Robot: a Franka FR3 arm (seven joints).
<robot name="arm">
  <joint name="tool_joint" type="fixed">
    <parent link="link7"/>
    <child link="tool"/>
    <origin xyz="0 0 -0.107" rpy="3.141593 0 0"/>
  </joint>
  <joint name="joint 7" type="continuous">
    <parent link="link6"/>
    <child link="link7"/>
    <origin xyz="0.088 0 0"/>
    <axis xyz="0 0 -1"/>
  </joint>
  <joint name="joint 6" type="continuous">
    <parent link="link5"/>
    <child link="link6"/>
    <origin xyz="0 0 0"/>
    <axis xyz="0 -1 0"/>
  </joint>
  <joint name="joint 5" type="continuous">
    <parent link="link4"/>
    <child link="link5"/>
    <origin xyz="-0.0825 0 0.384"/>
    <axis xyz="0 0 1"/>
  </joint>
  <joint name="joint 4" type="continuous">
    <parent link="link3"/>
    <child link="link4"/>
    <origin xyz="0.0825 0 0"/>
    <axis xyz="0 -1 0"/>
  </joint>
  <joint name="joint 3" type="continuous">
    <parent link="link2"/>
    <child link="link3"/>
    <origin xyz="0 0 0.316"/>
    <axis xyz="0 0 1"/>
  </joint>
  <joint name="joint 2" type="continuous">
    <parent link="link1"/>
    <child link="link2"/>
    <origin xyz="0 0 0"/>
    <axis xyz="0 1 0"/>
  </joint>
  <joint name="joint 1" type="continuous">
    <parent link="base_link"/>
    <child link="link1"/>
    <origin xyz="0 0 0.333"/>
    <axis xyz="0 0 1"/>
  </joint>
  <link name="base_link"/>
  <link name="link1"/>
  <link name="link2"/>
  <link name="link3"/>
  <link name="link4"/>
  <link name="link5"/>
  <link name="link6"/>
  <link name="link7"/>
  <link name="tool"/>
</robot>
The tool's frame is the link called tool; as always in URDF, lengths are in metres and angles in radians. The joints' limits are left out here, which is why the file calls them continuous.
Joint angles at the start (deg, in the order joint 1, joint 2, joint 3, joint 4, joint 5, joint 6, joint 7):
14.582 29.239 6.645 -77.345 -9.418 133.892 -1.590
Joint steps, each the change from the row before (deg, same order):
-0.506 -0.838 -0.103 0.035 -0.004 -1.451 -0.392
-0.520 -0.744 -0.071 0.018 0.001 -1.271 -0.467
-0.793 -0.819 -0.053 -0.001 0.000 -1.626 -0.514
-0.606 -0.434 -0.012 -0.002 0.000 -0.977 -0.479
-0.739 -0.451 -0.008 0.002 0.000 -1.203 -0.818
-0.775 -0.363 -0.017 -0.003 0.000 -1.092 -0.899
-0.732 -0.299 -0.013 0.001 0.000 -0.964 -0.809
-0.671 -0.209 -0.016 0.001 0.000 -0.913 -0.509
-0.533 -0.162 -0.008 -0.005 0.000 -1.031 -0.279
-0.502 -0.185 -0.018 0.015 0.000 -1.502 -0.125
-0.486 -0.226 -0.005 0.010 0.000 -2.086 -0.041
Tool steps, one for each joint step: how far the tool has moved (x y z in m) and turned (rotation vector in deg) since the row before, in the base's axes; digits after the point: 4 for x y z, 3 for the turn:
-0.0008 -0.0086 0.0079 -0.568 0.437 -0.399
-0.0007 -0.0083 0.0069 -0.532 0.387 -0.302
-0.0005 -0.0117 0.0069 -0.650 0.670 -0.555
0.0002 -0.0084 0.0034 -0.459 0.460 -0.293
0.0002 -0.0101 0.0031 -0.662 0.644 -0.140
0.0005 -0.0105 0.0022 -0.663 0.641 -0.095
0.0005 -0.0098 0.0017 -0.577 0.595 -0.113
0.0005 -0.0090 0.0007 -0.444 0.651 -0.321
0.0000 -0.0073 -0.0002 -0.381 0.824 -0.400
-0.0008 -0.0073 -0.0007 -0.438 1.235 -0.574
-0.0018 -0.0073 -0.0014 -0.541 1.762 -0.692

